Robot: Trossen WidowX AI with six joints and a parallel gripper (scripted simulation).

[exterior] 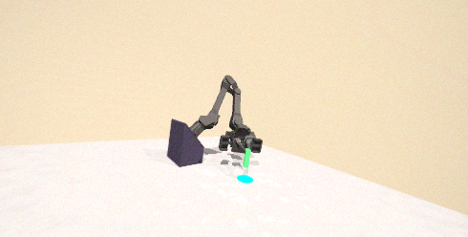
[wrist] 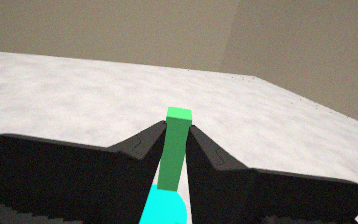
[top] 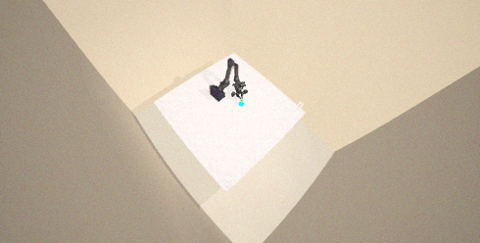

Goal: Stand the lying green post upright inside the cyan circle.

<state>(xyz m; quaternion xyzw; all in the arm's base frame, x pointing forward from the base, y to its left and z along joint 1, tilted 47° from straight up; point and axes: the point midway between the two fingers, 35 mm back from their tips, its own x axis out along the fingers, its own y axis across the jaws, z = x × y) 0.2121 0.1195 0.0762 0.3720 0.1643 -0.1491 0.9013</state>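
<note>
Right now my gripper tip is 100 mm above the cyan circle. From my gripper tip the other things lie so: green post (20 mm below).
</note>
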